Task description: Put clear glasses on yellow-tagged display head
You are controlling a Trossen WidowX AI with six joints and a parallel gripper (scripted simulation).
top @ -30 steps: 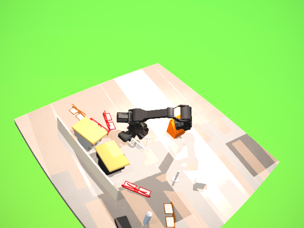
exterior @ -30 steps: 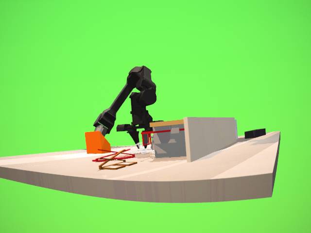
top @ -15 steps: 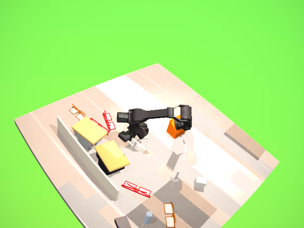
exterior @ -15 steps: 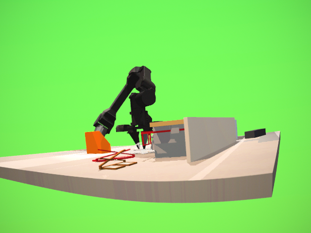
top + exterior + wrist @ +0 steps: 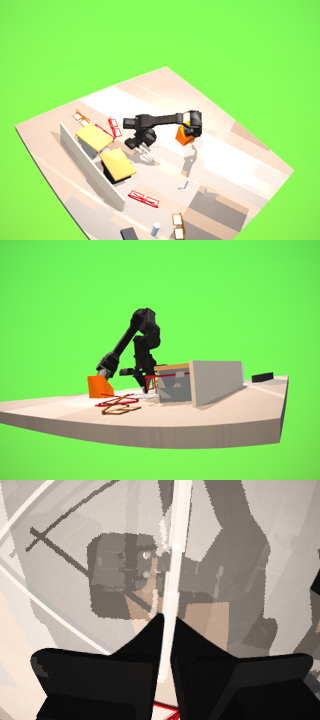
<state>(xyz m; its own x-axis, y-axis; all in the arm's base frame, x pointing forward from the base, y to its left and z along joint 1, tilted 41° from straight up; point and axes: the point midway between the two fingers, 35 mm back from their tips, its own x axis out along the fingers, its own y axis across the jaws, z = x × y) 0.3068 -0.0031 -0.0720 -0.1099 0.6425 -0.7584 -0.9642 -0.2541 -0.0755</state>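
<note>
The peg is 340 mm to the left of my gripper tip and 80 mm behind it. Also, from my gripper tip: grey display head 210 mm ahead, 110 mm to the right, 40 mm above; then pale wall panel 320 mm ahead, 40 mm above, 20 mm to the left; then black display head 170 mm ahead, 110 mm to the left, 40 mm above.
</note>
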